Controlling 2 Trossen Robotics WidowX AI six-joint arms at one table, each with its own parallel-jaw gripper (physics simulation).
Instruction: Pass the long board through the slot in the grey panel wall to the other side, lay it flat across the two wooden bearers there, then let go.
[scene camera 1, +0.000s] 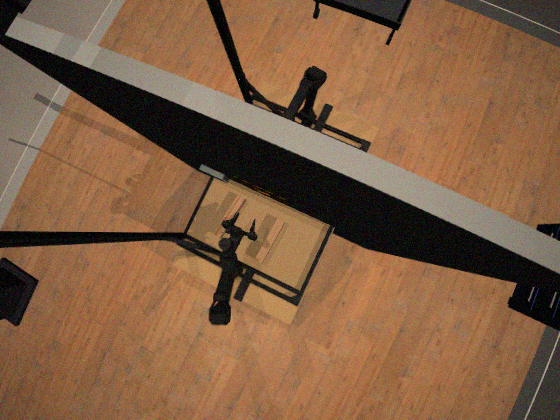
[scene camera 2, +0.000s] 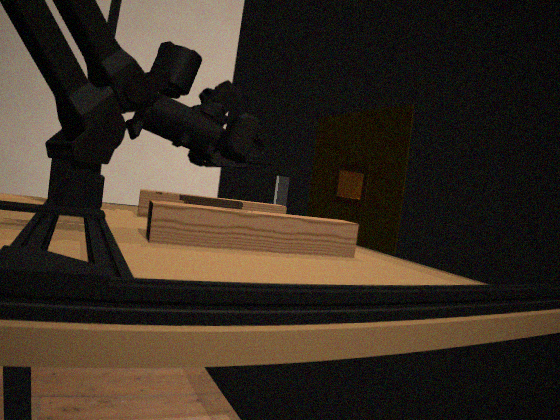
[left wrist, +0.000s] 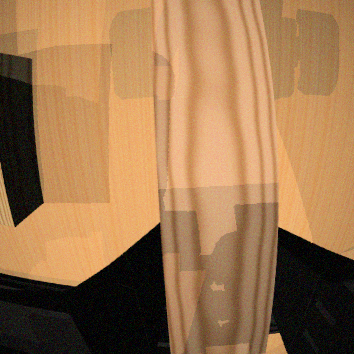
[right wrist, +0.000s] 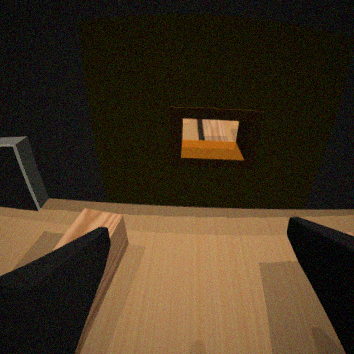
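The long pale board (left wrist: 218, 140) runs down the middle of the left wrist view, above the light table. My left gripper is shut on it; its fingers do not show. The grey panel wall (scene camera 1: 320, 146) (scene camera 2: 362, 62) (right wrist: 140, 70) is in dark shadow. Its slot (scene camera 2: 350, 184) (right wrist: 211, 152) has an orange sill, and pale wood (right wrist: 219, 130) shows through it. My right gripper (scene camera 1: 245, 220) (scene camera 2: 249, 146) (right wrist: 199, 232) is open and empty. It hangs over the table between the two wooden bearers (scene camera 1: 237, 207) (scene camera 1: 271, 238) (scene camera 2: 249, 233) (scene camera 2: 212, 202) and faces the slot. One bearer (right wrist: 105, 225) lies by its left finger.
A small grey block (scene camera 2: 282, 189) (right wrist: 24, 168) (scene camera 1: 213, 172) stands against the wall to the left of the slot. A black frame (scene camera 1: 316, 260) (scene camera 2: 278, 296) rims the table. Black stands (scene camera 1: 228, 46) rise from the wooden floor.
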